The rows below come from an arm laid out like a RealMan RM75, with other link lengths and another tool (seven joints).
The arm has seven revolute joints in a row. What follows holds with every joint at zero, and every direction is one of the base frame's.
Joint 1 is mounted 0.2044 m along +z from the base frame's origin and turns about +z.
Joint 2 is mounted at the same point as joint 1 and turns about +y.
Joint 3 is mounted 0.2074 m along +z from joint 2 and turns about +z.
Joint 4 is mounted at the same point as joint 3 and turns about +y.
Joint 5 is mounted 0.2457 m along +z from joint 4 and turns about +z.
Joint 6 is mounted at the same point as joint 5 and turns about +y.
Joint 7 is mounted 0.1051 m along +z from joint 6 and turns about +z.
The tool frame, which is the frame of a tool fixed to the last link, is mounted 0.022 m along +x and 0.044 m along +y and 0.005 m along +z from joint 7; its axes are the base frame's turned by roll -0.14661, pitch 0 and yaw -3.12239 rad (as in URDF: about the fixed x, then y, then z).
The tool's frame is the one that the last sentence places.
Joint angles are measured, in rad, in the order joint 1, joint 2, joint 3, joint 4, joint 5, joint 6, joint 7. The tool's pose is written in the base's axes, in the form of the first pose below.
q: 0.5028 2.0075 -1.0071 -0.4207 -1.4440 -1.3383 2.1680
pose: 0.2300, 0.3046, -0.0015, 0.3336, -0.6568, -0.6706, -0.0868
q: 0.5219 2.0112 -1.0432 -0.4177 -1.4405 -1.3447 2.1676
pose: 0.2220, 0.3053, -0.0078, 0.3224, -0.6497, -0.6847, -0.0718
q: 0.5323 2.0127 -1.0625 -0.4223 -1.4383 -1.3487 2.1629
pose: 0.2171, 0.3061, -0.0102, 0.3173, -0.6416, -0.6952, -0.0656
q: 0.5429 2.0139 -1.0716 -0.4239 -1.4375 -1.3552 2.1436
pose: 0.2131, 0.3066, -0.0119, 0.3155, -0.6294, -0.7074, -0.0628
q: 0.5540 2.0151 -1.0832 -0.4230 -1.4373 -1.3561 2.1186
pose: 0.2097, 0.3070, -0.0148, 0.3121, -0.6163, -0.7204, -0.0627
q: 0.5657 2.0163 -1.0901 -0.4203 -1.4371 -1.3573 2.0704
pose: 0.2071, 0.3069, -0.0179, 0.3107, -0.5950, -0.7381, -0.0676
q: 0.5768 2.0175 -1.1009 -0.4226 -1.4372 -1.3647 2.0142
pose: 0.2039, 0.3061, -0.0210, 0.3091, -0.5672, -0.7600, -0.0710
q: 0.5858 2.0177 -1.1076 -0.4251 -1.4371 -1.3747 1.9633
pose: 0.2016, 0.3054, -0.0228, 0.3092, -0.5412, -0.7785, -0.0737
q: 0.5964 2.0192 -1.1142 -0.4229 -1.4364 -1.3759 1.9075
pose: 0.1998, 0.3051, -0.0261, 0.3086, -0.5154, -0.7954, -0.0798
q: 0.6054 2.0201 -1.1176 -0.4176 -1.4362 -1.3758 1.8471
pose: 0.1995, 0.3047, -0.0294, 0.3084, -0.4895, -0.8109, -0.0880
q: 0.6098 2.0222 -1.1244 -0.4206 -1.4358 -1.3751 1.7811
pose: 0.1994, 0.3040, -0.0326, 0.3079, -0.4591, -0.8276, -0.0978
